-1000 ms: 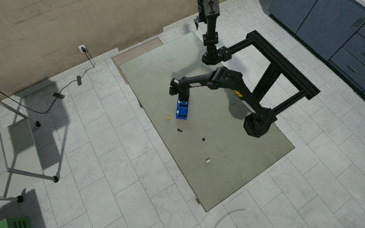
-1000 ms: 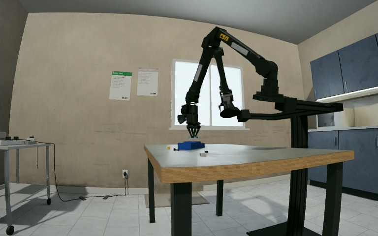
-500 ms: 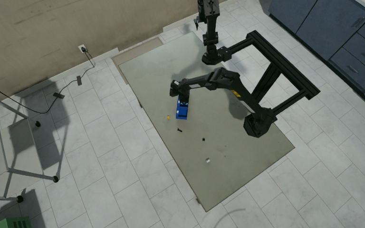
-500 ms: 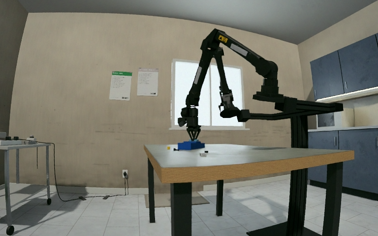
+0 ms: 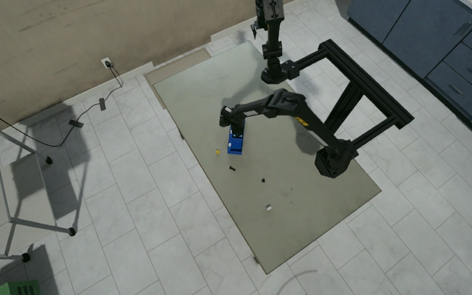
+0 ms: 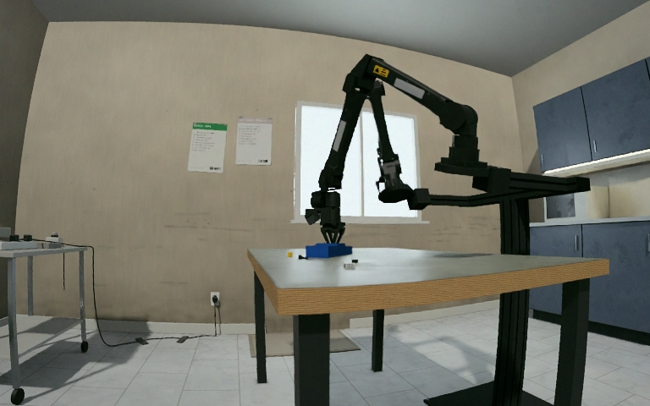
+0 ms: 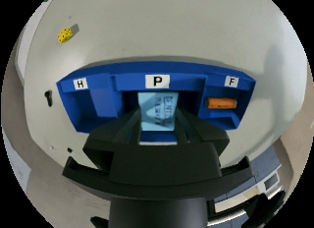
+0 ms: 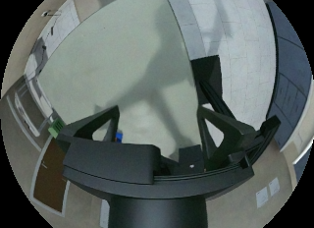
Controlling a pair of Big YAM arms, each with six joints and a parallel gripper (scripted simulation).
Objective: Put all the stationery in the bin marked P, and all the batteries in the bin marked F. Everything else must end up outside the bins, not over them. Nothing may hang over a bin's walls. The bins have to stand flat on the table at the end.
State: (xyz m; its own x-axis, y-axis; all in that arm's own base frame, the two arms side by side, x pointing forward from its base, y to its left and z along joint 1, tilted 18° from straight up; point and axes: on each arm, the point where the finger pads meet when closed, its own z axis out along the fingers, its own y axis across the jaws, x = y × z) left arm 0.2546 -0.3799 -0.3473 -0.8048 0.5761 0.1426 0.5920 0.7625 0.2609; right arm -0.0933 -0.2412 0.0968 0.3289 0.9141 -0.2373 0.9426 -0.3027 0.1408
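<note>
Right now the blue three-compartment bin row is 10 mm ahead of my left hand and 10 mm below it. Round my left hand: light blue pad (right at my left hand); yellow piece (160 mm ahead, 60 mm to the left, 30 mm below); orange battery (40 mm behind, 80 mm to the right, 20 mm below).
</note>
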